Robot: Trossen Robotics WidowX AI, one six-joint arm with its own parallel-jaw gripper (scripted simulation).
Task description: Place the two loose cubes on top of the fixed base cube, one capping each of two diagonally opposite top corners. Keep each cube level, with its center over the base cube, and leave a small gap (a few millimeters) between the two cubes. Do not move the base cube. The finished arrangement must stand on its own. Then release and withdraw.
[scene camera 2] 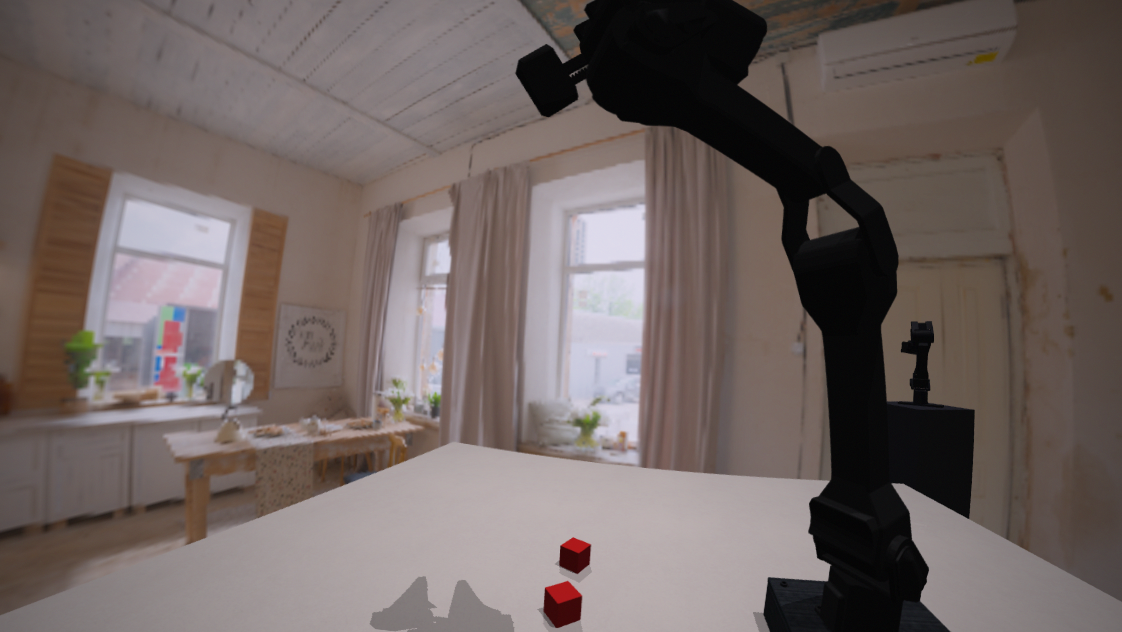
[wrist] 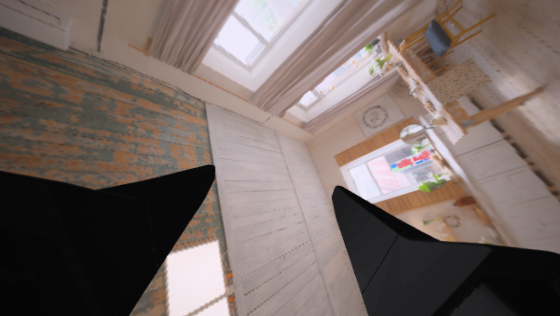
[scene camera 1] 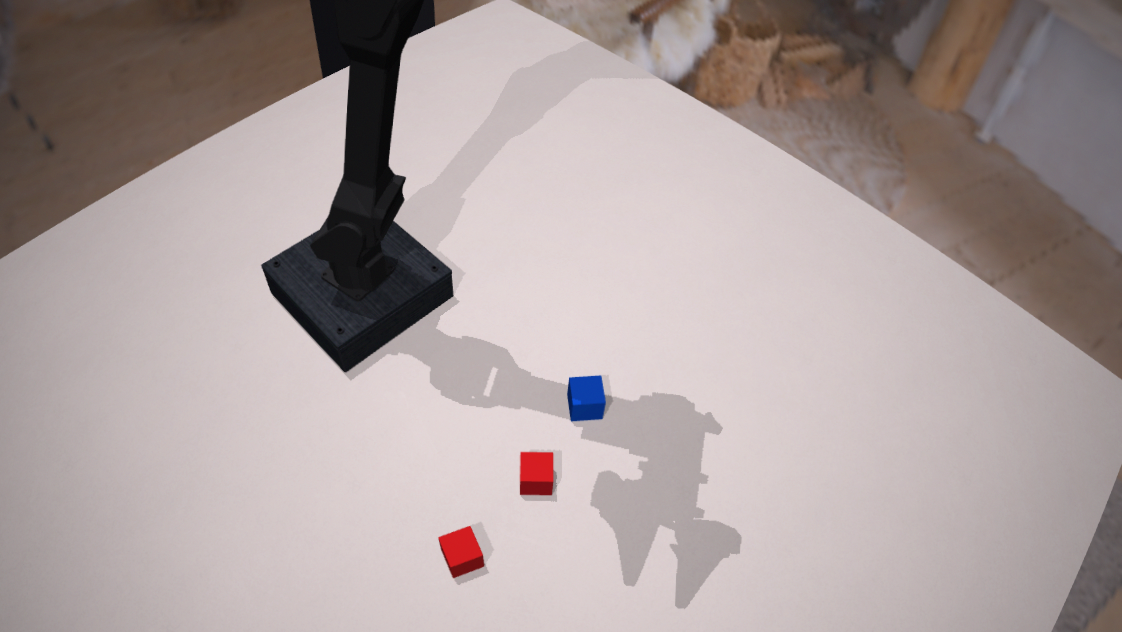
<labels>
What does my gripper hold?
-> Nothing.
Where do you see a red cube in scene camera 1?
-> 460, 549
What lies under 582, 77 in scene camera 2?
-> My gripper.
</labels>
